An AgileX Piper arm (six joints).
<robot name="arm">
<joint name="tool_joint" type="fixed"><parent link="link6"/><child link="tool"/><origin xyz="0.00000 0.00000 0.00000" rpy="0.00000 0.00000 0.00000"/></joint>
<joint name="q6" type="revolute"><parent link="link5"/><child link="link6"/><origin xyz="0.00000 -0.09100 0.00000" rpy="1.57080 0.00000 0.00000"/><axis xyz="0 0 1"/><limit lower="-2.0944" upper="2.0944"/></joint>
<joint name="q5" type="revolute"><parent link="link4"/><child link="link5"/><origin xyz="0.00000 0.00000 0.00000" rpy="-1.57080 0.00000 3.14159"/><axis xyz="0 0 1"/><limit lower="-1.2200" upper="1.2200"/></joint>
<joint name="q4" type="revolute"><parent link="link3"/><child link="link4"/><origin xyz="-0.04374 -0.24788 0.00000" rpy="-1.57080 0.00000 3.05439"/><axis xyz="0 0 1"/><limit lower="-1.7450" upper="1.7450"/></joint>
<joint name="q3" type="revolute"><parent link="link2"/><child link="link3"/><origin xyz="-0.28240 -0.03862 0.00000" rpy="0.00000 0.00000 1.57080"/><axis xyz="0 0 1"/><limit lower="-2.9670" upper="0.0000"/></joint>
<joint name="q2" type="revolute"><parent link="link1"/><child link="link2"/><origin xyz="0.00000 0.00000 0.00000" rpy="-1.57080 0.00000 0.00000"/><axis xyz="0 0 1"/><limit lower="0.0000" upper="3.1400"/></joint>
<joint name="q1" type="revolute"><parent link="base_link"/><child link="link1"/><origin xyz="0.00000 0.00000 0.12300" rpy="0.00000 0.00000 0.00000"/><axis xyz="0 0 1"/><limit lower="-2.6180" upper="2.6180"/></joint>
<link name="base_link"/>
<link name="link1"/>
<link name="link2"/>
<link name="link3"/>
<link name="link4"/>
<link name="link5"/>
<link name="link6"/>
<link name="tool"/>
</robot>
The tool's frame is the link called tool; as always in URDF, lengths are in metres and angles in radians.
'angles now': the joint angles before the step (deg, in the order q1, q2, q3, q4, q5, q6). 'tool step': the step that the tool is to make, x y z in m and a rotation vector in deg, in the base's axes. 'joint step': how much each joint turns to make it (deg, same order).
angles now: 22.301, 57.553, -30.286, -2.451, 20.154, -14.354
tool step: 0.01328, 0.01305, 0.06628, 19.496, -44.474, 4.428
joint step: -0.002, -1.136, 1.713, -4.925, -49.360, 3.880
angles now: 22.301, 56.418, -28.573, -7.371, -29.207, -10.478
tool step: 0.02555, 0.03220, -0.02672, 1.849, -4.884, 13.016
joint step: 0.000, 14.380, 0.107, -13.995, -21.870, 9.274
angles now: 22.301, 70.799, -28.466, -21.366, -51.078, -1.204
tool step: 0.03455, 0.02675, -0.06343, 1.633, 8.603, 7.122
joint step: 0.643, 19.194, -1.549, -3.458, -12.609, 3.895
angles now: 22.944, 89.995, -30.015, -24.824, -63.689, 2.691
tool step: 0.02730, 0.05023, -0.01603, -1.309, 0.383, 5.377
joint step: 6.368, 10.758, -10.074, 0.831, 0.789, -1.309
